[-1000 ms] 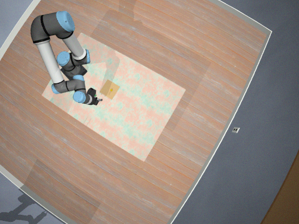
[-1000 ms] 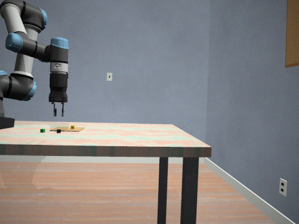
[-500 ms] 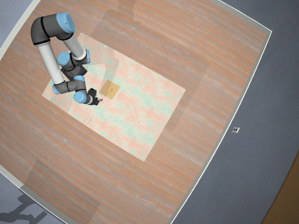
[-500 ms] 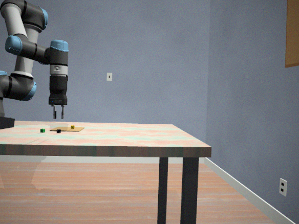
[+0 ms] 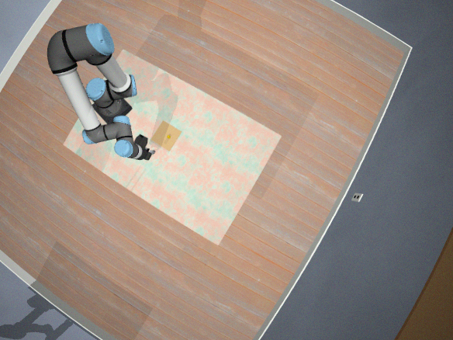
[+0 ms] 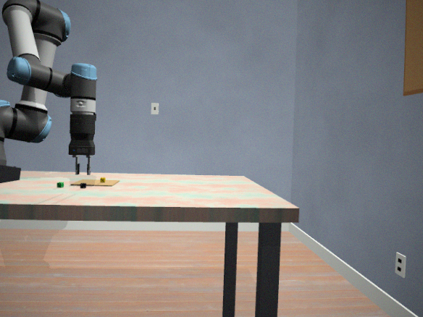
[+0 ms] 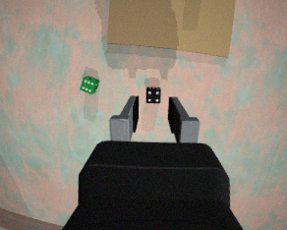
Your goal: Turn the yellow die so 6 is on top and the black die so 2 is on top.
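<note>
My hand is 5 cm above the black die. Round my hand: yellow die 13 cm to the left, 5 cm below, 3 cm ahead; then tan mat 13 cm to the left, 6 cm below, 1 cm ahead; then green die 8 cm behind, 5 cm below, 1 cm to the left.
</note>
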